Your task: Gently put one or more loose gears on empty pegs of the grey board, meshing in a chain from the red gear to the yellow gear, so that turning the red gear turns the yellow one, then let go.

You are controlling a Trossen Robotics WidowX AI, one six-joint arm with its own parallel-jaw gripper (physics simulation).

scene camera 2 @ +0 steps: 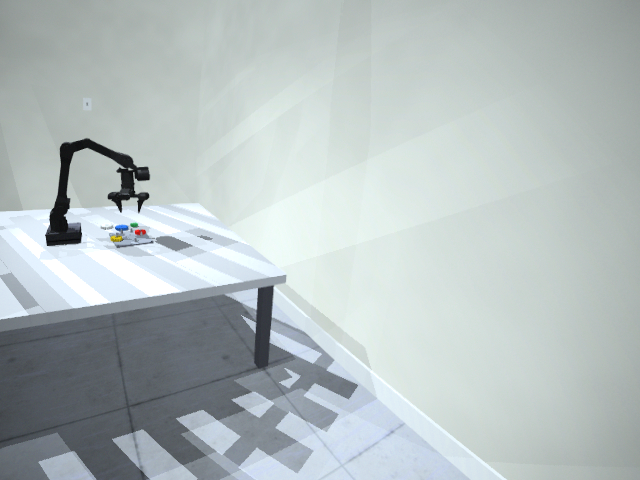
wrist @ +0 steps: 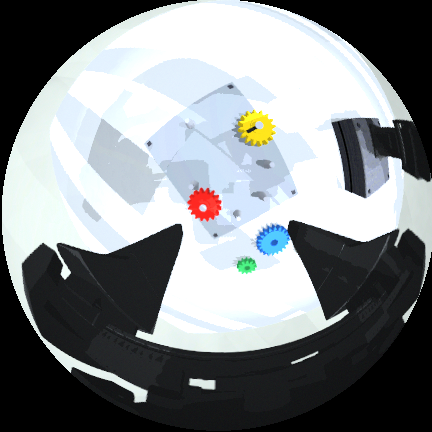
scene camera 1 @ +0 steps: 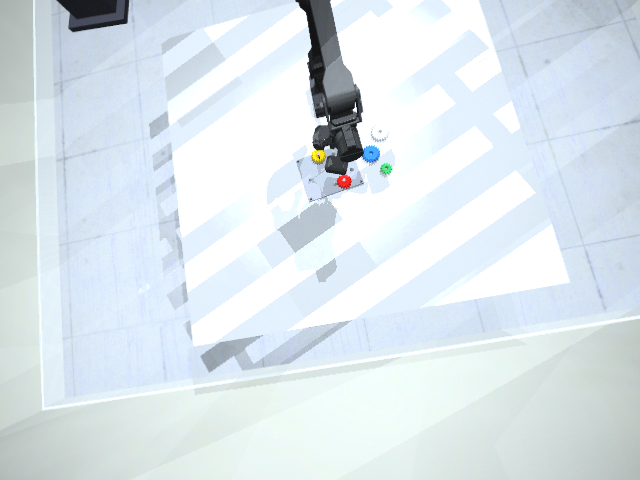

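Seen in the pictures: gripper, between the fingertips: (scene camera 2: 130, 213) (wrist: 236, 227); arm's base, origin of its link: (scene camera 2: 59, 230) (wrist: 377, 140).
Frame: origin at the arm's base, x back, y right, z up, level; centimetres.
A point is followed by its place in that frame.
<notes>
The grey board (scene camera 1: 320, 190) {x -38.5, y 3.1, z -4.8 cm} (wrist: 220, 105) {x -29.1, y 8.1, z -4.8 cm} lies on the table with several bare pegs. The red gear (scene camera 1: 344, 181) {x -36.5, y -5.9, z -3.0 cm} (scene camera 2: 140, 232) (wrist: 204, 204) and the yellow gear (scene camera 1: 318, 156) {x -26.2, y 3.1, z -3.0 cm} (scene camera 2: 116, 238) {x -25.6, y 5.1, z -3.3 cm} (wrist: 257, 128) sit on pegs of the board, apart from each other. A blue gear (scene camera 1: 371, 153) {x -25.4, y -16.3, z -4.9 cm} (scene camera 2: 121, 227) {x -26.2, y -14.2, z -3.9 cm} (wrist: 273, 240) {x -25.8, y -16.6, z -5.1 cm}, a smaller green gear (scene camera 1: 386, 168) {x -31.7, y -21.3, z -4.8 cm} (scene camera 2: 134, 224) {x -32.4, y -19.8, z -4.1 cm} (wrist: 246, 265) {x -32.2, y -21.7, z -5.1 cm} and a white gear (scene camera 1: 379, 133) {x -18.9, y -19.5, z -3.9 cm} (scene camera 2: 106, 226) {x -18.3, y -17.3, z -4.1 cm} lie loose beside the board. My gripper (scene camera 2: 130, 212) {x -31.5, y -5.3, z 6.0 cm} (wrist: 236, 227) {x -31.5, y -5.3, z 6.0 cm} is open and empty, well above the board and gears. In scene camera 1, the arm hides part of the board.
The white table (scene camera 1: 413, 242) {x -59.3, y -28.6, z -5.6 cm} (scene camera 2: 242, 268) {x -77.2, y 43.0, z -5.6 cm} carries the board and gears. The arm's base (scene camera 2: 64, 235) {x -3.1, y 4.4, z -1.3 cm} (wrist: 367, 157) {x -6.5, y -3.1, z 0.2 cm} stands on the table, on the yellow gear's side of the board. Striped light and shadows cross the table top.
</notes>
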